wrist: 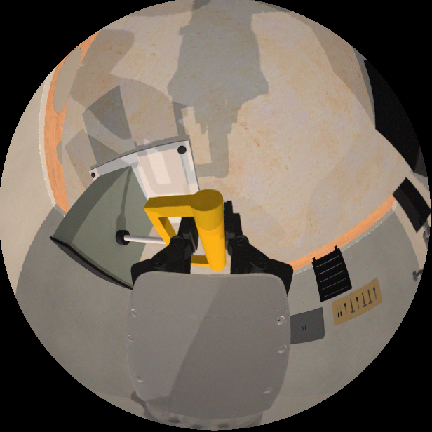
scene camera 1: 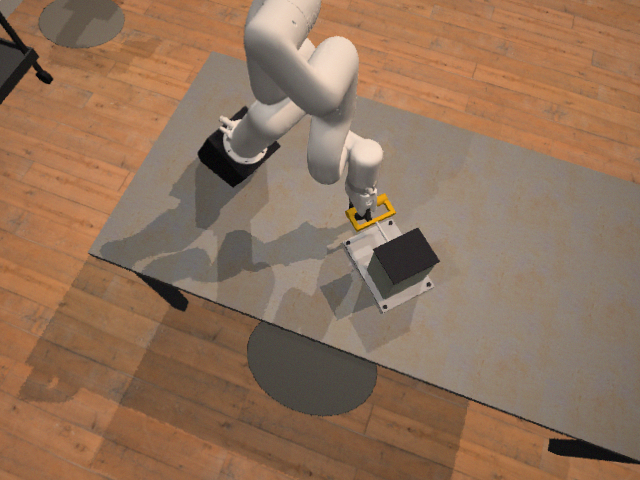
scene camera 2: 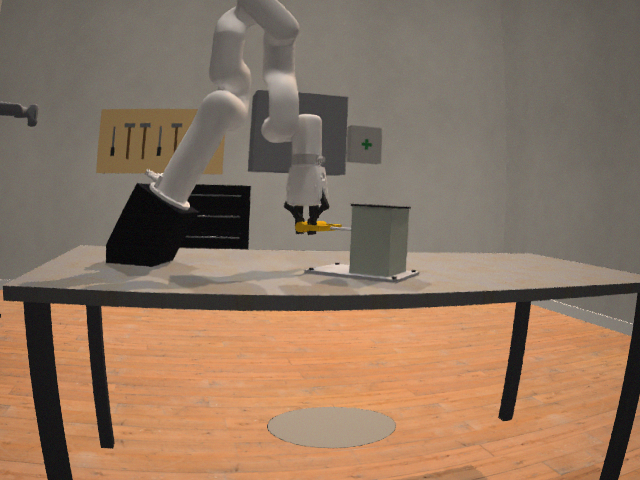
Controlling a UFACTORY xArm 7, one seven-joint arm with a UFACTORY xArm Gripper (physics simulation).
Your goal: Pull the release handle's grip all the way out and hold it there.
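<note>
The release handle is a yellow rectangular loop with a thick round grip bar on the side away from the box. It stands out level from the grey-green box on a thin pale rod. A stretch of rod shows between loop and box. My gripper points down and is shut on the grip bar, one black finger inside the loop and one outside. The finger pads are partly hidden by the bar in the wrist view.
The box has a dark top and stands on a white baseplate with dark bolts at its corners. The baseplate lies on the grey table. The arm's black base block stands at the table's other end.
</note>
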